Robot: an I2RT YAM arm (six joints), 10 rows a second.
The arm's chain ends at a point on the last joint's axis. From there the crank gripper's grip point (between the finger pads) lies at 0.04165 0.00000 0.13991 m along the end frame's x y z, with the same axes.
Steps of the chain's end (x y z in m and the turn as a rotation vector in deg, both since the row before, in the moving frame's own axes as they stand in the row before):
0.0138 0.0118 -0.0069 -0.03 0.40 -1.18
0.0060 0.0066 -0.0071 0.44 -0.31 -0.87
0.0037 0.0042 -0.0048 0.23 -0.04 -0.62
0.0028 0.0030 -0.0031 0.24 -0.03 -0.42
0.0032 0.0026 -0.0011 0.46 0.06 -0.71
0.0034 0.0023 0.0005 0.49 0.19 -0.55
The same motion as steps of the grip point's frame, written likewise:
0.0148 0.0110 -0.0072 -0.03 0.40 -1.18
0.0052 0.0049 -0.0069 0.44 -0.31 -0.87
0.0036 0.0032 -0.0048 0.23 -0.04 -0.62
0.0027 0.0021 -0.0031 0.24 -0.03 -0.42
0.0033 0.0010 -0.0012 0.46 0.06 -0.71
0.0039 0.0007 0.0004 0.49 0.19 -0.55

